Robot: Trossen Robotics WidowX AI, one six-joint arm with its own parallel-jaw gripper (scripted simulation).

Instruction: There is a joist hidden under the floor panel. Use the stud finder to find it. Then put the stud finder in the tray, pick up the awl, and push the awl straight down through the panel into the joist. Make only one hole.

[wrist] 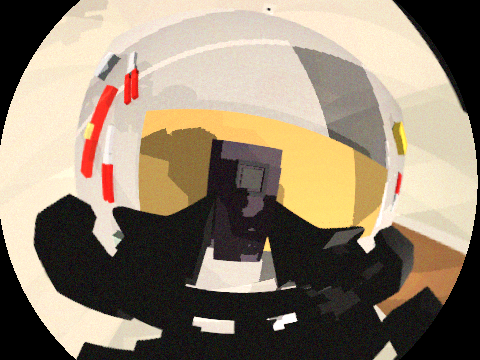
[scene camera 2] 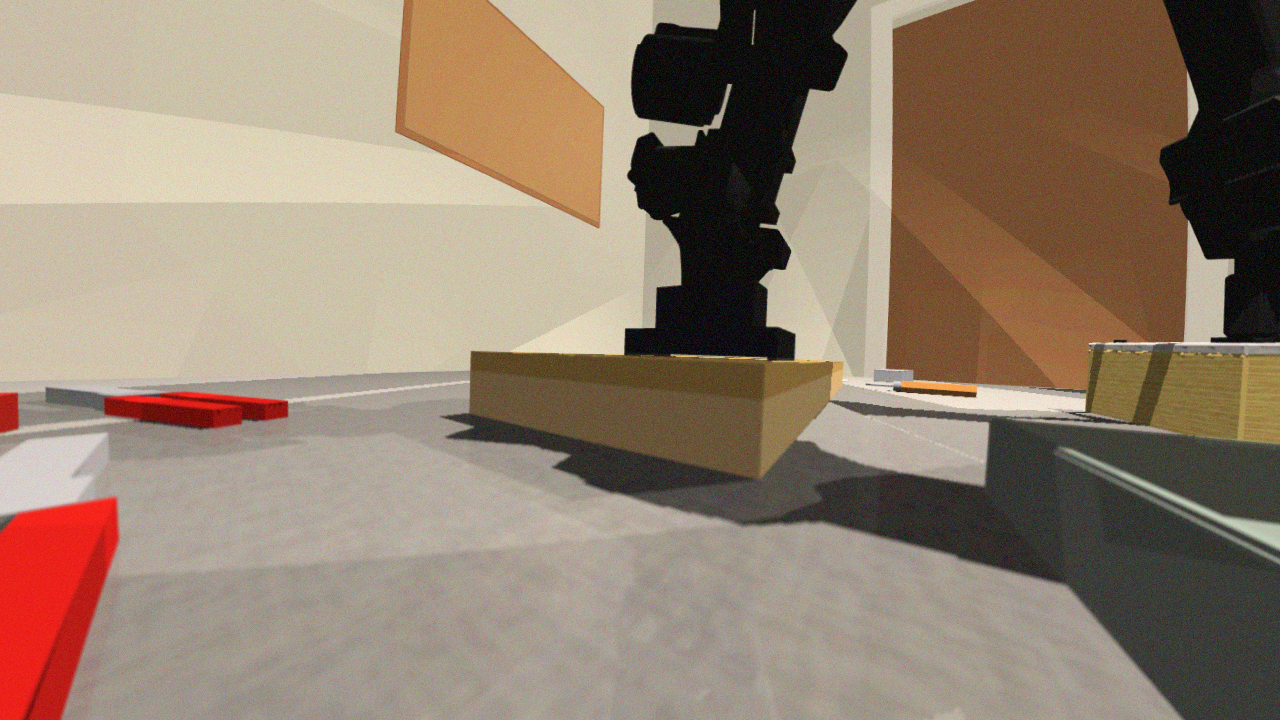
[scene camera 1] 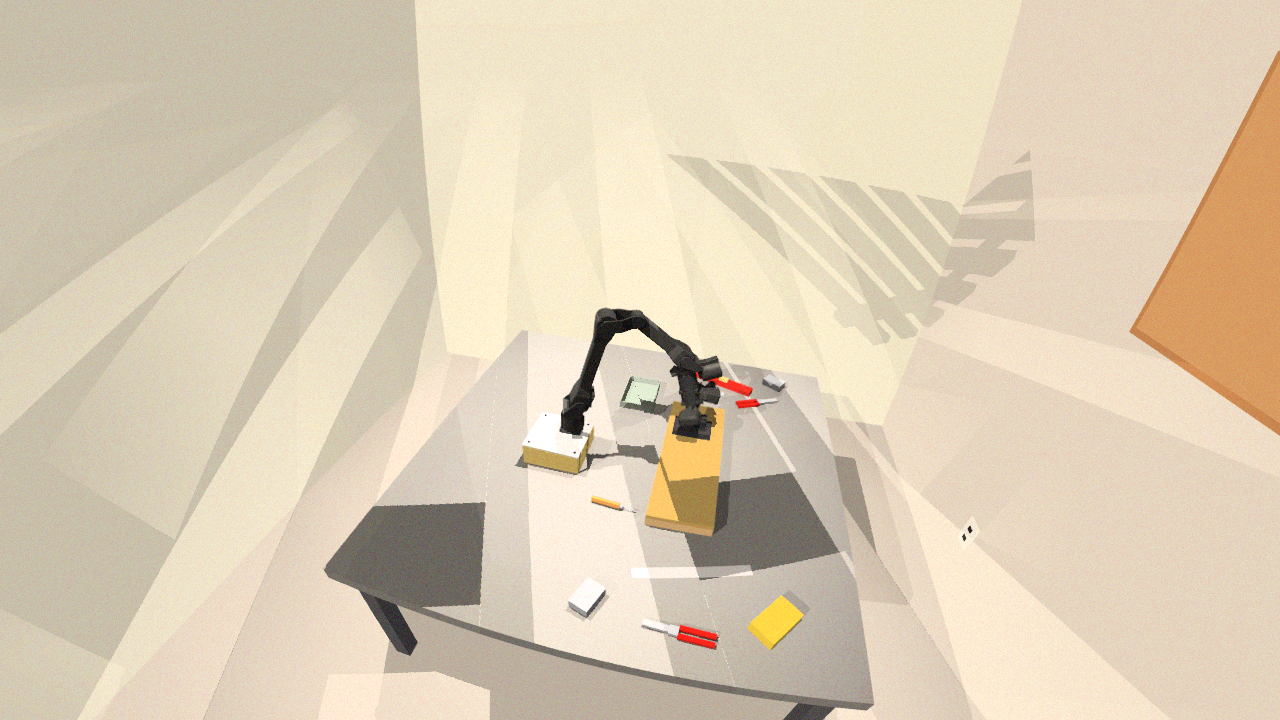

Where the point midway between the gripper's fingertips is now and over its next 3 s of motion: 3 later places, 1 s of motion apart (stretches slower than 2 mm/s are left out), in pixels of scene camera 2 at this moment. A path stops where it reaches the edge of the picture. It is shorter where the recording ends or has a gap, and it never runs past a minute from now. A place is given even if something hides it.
My gripper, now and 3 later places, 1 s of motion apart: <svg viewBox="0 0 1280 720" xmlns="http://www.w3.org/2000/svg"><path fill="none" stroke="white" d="M699 327L653 317L672 321L712 330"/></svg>
